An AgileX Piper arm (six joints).
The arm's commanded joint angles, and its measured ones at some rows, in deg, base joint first. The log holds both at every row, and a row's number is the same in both.
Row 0, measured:
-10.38 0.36 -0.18 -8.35 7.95 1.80
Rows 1 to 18, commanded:
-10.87 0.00 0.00 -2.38 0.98 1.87
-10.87 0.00 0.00 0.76 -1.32 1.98
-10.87 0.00 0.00 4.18 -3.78 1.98
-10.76 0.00 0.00 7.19 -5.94 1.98
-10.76 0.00 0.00 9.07 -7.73 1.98
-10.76 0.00 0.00 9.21 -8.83 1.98
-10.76 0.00 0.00 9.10 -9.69 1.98
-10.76 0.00 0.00 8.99 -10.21 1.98
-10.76 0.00 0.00 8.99 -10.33 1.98
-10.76 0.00 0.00 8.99 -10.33 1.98
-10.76 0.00 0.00 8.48 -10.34 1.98
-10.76 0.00 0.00 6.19 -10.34 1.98
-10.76 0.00 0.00 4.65 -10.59 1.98
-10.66 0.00 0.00 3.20 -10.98 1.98
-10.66 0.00 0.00 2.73 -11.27 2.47
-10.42 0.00 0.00 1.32 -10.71 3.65
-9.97 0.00 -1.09 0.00 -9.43 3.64
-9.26 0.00 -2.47 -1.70 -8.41 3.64
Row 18, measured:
-10.25 0.36 -0.30 2.91 -9.63 2.99
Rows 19 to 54, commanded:
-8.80 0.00 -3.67 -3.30 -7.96 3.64
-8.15 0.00 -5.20 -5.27 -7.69 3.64
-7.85 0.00 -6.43 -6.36 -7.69 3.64
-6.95 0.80 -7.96 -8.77 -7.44 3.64
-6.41 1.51 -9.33 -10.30 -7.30 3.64
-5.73 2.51 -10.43 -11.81 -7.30 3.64
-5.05 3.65 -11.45 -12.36 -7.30 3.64
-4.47 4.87 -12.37 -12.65 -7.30 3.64
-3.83 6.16 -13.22 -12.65 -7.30 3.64
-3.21 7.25 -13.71 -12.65 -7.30 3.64
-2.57 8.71 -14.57 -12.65 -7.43 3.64
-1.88 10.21 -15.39 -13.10 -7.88 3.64
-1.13 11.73 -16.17 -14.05 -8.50 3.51
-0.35 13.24 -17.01 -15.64 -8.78 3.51
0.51 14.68 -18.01 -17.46 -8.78 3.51
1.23 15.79 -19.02 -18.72 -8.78 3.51
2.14 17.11 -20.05 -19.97 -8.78 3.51
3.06 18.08 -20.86 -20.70 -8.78 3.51
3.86 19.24 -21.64 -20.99 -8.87 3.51
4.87 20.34 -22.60 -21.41 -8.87 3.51
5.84 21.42 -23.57 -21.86 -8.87 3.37
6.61 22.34 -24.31 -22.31 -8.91 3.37
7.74 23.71 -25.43 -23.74 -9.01 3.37
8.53 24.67 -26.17 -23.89 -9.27 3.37
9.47 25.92 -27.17 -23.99 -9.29 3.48
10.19 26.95 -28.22 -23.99 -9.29 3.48
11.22 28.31 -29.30 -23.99 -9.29 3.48
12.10 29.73 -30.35 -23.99 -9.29 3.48
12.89 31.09 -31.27 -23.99 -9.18 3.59
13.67 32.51 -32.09 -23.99 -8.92 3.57
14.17 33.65 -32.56 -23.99 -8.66 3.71
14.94 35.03 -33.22 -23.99 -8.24 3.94
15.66 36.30 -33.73 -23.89 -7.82 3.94
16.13 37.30 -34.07 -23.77 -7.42 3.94
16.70 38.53 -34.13 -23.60 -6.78 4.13
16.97 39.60 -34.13 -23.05 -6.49 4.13
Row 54, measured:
16.07 37.08 -33.50 -23.63 -7.97 3.80
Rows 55 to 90, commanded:
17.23 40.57 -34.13 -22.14 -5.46 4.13
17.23 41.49 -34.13 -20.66 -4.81 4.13
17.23 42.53 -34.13 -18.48 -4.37 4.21
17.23 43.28 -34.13 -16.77 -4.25 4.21
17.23 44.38 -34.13 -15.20 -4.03 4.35
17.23 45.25 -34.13 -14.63 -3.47 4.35
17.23 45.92 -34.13 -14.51 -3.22 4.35
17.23 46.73 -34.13 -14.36 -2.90 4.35
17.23 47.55 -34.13 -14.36 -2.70 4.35
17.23 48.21 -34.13 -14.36 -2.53 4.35
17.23 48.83 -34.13 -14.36 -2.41 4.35
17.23 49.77 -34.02 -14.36 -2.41 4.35
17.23 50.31 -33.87 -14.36 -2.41 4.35
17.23 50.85 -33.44 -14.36 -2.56 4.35
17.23 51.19 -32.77 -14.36 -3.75 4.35
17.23 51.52 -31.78 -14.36 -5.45 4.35
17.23 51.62 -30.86 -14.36 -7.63 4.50
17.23 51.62 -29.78 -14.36 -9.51 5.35
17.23 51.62 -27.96 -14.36 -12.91 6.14
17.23 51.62 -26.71 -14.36 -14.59 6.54
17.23 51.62 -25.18 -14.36 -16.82 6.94
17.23 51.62 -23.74 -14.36 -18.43 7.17
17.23 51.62 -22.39 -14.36 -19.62 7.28
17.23 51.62 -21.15 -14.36 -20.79 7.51
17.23 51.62 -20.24 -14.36 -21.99 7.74
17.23 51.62 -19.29 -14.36 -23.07 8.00
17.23 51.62 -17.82 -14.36 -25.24 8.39
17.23 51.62 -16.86 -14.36 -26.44 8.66
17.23 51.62 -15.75 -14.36 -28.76 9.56
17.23 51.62 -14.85 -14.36 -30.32 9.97
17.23 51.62 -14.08 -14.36 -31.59 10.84
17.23 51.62 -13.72 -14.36 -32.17 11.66
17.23 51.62 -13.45 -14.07 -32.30 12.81
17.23 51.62 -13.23 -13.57 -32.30 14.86
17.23 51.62 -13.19 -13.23 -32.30 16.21
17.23 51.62 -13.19 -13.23 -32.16 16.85
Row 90, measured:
17.12 51.56 -13.73 -14.21 -30.58 13.68
